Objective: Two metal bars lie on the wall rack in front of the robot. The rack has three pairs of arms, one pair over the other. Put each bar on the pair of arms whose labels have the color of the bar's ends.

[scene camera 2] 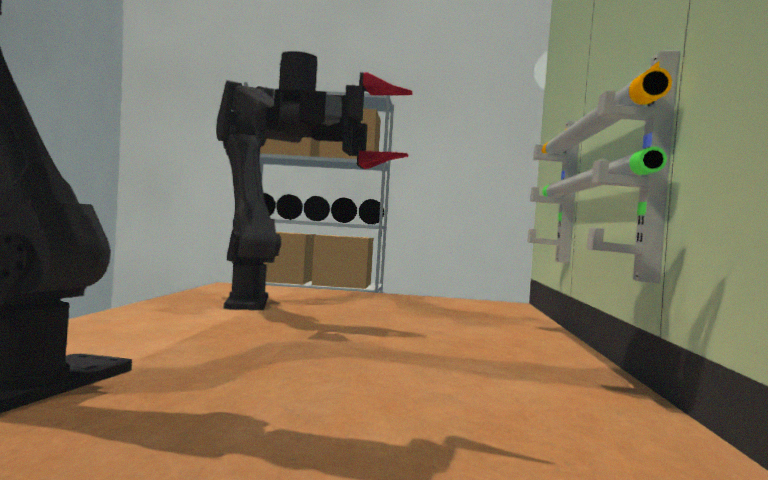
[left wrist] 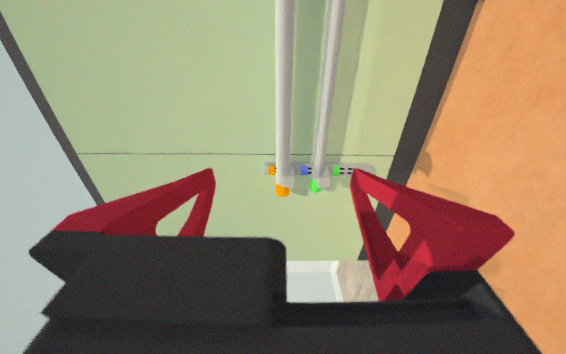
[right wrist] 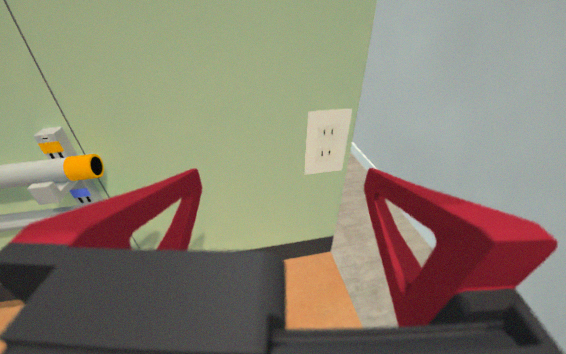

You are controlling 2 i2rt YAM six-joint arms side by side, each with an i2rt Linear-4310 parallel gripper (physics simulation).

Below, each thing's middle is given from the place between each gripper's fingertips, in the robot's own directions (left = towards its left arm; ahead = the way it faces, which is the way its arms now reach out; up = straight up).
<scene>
Right now the orange-ended bar [scene camera 2: 653,84] is 26 cm ahead of my left hand and 5 cm to the right of it. From my left hand the other things lie so: wall outlet [right wrist: 342,117] 63 cm to the right, 30 cm ahead, 3 cm below; green-ended bar [scene camera 2: 652,159] 26 cm ahead, 8 cm below, 6 cm to the right.
Now: the wall outlet 21 cm ahead of my right hand, 11 cm to the right of it and 10 cm below it. Round my right hand: green-ended bar 18 cm ahead, 46 cm to the left, 16 cm below; then orange-ended bar 17 cm ahead, 47 cm to the left, 8 cm below.
</scene>
